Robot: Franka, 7 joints.
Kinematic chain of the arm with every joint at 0, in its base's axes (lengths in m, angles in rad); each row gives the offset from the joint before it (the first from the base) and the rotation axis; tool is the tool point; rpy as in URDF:
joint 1: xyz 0 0 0.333 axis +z
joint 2: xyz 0 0 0 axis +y
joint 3: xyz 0 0 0.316 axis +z
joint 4: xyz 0.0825 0 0 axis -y
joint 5: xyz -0.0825 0 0.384 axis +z
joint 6: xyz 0 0 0 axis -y
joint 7: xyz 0.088 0 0 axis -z
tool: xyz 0 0 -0.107 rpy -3.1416 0 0
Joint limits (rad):
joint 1: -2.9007..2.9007
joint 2: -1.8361..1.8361
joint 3: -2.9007..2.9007
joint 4: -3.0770..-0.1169
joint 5: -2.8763..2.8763
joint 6: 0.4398..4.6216
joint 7: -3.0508..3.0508
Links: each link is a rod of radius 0.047 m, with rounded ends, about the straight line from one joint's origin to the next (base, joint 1, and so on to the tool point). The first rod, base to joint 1, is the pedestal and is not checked.
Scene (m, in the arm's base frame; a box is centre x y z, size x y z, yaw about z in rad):
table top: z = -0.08
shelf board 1: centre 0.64 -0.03 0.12 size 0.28 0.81 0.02 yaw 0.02
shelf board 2: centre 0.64 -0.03 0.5 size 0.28 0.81 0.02 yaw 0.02
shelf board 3: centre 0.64 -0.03 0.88 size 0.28 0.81 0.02 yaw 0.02
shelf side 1: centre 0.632 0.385 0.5 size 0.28 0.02 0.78 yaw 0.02
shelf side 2: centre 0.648 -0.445 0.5 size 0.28 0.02 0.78 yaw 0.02
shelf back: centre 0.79 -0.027 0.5 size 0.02 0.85 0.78 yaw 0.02
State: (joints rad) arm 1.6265 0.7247 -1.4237 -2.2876 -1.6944 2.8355 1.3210
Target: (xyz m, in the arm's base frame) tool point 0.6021 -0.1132 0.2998
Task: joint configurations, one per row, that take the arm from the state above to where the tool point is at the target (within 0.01 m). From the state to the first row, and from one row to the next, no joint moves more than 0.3 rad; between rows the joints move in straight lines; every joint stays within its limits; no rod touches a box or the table.
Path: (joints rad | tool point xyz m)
1: 1.4145 0.8077 -1.4029 -2.1897 -1.6800 2.8030 1.3210 | 0.5480 0.0691 0.2892
2: 1.2024 0.8906 -1.3821 -2.0918 -1.6657 2.7706 1.3210 | 0.5830 -0.0185 0.2973
3: 0.9904 0.9736 -1.3613 -1.9939 -1.6513 2.7381 1.3210 | 0.6021 -0.1132 0.2998

